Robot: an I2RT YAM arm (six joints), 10 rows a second.
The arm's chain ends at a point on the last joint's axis. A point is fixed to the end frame.
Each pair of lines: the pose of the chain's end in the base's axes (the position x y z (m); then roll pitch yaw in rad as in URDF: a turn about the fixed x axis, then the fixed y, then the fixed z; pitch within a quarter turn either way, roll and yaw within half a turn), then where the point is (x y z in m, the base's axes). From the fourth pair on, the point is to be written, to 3 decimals.
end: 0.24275 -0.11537 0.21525 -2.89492 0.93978 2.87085
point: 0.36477 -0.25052 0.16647
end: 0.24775 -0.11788 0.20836 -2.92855 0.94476 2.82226
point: 0.36738 -0.25475 0.15847
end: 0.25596 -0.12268 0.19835 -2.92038 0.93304 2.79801
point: 0.37067 -0.26320 0.14708
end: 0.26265 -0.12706 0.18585 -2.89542 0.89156 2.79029
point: 0.371 -0.271 0.130
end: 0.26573 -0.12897 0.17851 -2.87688 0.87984 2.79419
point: 0.372 -0.274 0.122
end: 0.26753 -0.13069 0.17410 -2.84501 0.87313 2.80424
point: 0.371 -0.278 0.118
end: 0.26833 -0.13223 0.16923 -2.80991 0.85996 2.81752
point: 0.368 -0.282 0.114
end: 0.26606 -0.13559 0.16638 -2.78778 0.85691 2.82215
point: 0.364 -0.287 0.112
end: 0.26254 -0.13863 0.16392 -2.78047 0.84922 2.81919
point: 0.359 -0.291 0.109
